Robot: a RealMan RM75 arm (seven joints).
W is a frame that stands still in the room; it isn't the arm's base.
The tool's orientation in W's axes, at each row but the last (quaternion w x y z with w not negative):
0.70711, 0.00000, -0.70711, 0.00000
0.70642, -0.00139, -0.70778, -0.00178
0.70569, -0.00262, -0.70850, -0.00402
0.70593, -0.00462, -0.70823, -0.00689
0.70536, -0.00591, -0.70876, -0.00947
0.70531, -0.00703, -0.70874, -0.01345
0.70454, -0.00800, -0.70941, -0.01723
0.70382, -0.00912, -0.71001, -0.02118
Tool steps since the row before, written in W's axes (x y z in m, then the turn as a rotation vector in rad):
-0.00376, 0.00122, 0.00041, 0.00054, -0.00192, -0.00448
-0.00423, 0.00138, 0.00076, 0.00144, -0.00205, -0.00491
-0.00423, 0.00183, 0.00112, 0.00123, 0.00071, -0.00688
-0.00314, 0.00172, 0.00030, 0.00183, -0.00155, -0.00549
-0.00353, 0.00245, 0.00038, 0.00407, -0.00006, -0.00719
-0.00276, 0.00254, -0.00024, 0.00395, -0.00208, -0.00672
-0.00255, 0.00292, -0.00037, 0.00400, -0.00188, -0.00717
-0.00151, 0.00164, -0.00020, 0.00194, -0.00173, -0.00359
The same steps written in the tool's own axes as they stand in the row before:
0.00041, 0.00122, 0.00376, -0.00448, -0.00192, -0.00054
0.00077, 0.00136, 0.00423, -0.00491, -0.00205, -0.00144
0.00113, 0.00179, 0.00424, -0.00689, 0.00071, -0.00120
0.00030, 0.00167, 0.00317, -0.00549, -0.00154, -0.00184
0.00038, 0.00237, 0.00358, -0.00721, -0.00001, -0.00404
-0.00025, 0.00246, 0.00283, -0.00672, -0.00203, -0.00398
-0.00039, 0.00282, 0.00266, -0.00717, -0.00183, -0.00402
-0.00021, 0.00157, 0.00158, -0.00358, -0.00171, -0.00198

